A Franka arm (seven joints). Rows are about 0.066 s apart.
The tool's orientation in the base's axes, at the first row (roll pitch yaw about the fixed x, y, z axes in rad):
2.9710 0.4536 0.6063
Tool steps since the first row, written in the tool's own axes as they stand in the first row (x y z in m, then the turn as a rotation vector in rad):
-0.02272 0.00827 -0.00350 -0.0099 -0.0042 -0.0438
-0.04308 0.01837 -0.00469 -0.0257 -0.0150 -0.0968
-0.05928 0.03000 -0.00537 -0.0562 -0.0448 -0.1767
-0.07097 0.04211 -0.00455 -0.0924 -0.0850 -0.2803
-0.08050 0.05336 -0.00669 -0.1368 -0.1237 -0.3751
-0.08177 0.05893 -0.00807 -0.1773 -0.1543 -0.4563
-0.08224 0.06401 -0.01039 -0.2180 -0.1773 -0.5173
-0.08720 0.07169 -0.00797 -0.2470 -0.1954 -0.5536
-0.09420 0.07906 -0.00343 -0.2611 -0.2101 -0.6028
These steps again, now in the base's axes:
-0.01073 -0.01663 0.01432 0.0014 0.0150 0.0425
-0.01917 -0.03436 0.02584 -0.0033 0.0357 0.0947
-0.02372 -0.05132 0.03531 -0.0238 0.0737 0.1743
-0.02503 -0.06691 0.04156 -0.0488 0.1260 0.2758
-0.02451 -0.07960 0.04934 -0.0812 0.1695 0.3733
-0.02162 -0.08400 0.05197 -0.1093 0.2035 0.4584
-0.01821 -0.08724 0.05501 -0.1379 0.2239 0.5267
-0.01771 -0.09661 0.05621 -0.1612 0.2369 0.5688
-0.01947 -0.10760 0.05638 -0.1681 0.2599 0.6163

